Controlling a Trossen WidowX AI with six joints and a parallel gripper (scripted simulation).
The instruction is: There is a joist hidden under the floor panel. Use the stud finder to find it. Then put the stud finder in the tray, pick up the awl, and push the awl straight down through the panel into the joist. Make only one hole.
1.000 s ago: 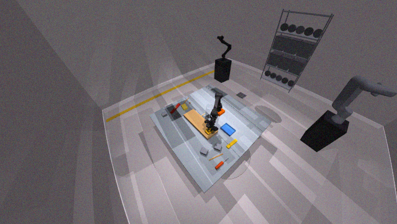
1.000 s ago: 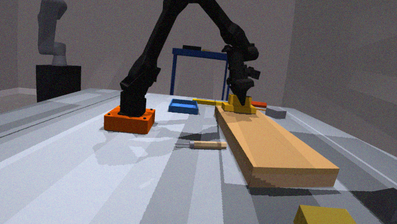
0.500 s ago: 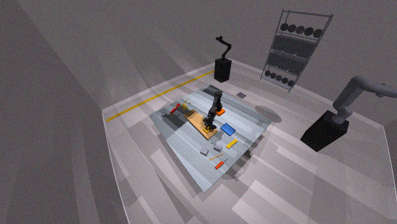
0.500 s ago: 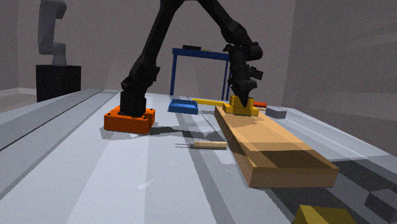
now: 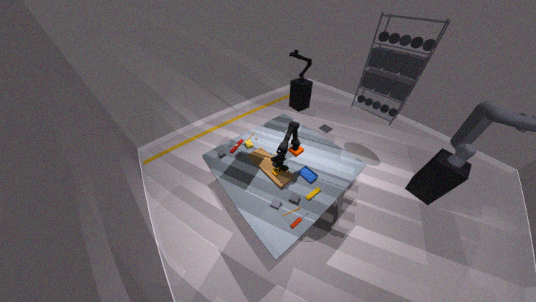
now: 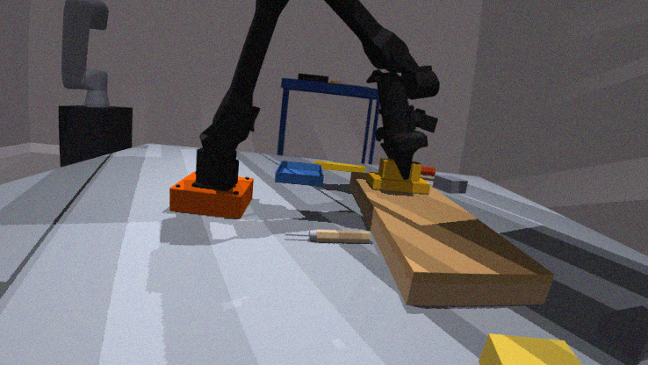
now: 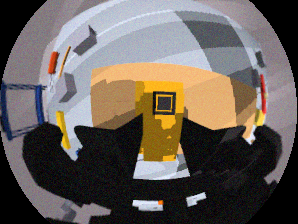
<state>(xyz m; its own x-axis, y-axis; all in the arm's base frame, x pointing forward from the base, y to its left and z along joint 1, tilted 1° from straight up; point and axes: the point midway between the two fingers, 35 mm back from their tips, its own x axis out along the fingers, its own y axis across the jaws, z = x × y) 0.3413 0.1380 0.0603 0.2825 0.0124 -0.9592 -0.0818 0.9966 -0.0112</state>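
Now: gripper tip 230 mm past the blue tray, 180 mm to the right of it and 50 mm above it. From my gripper tip the other things lie so: awl: 160 mm behind, 230 mm to the right, 60 mm below; green square light: 20 mm ahead, 30 mm above; yellow stud finder: 20 mm above.
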